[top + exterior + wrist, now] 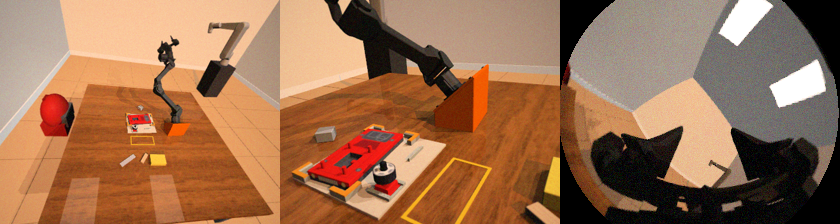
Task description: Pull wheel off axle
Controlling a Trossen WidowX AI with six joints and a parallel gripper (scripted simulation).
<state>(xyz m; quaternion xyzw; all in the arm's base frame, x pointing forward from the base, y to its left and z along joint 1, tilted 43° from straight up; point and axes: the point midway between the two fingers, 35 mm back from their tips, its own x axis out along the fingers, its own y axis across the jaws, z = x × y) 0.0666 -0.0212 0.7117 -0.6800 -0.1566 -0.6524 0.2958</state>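
Now: the dark wheel 29 cm ahead of my gripper tip, 52 cm to the left of it and 57 cm below it. Also, from my gripper tip: small grey block: 18 cm ahead, 24 cm to the left, 60 cm below; then dark axle: 30 cm ahead, 52 cm to the left, 58 cm below; then yellow block: 18 cm ahead, 81 cm to the left, 60 cm below.
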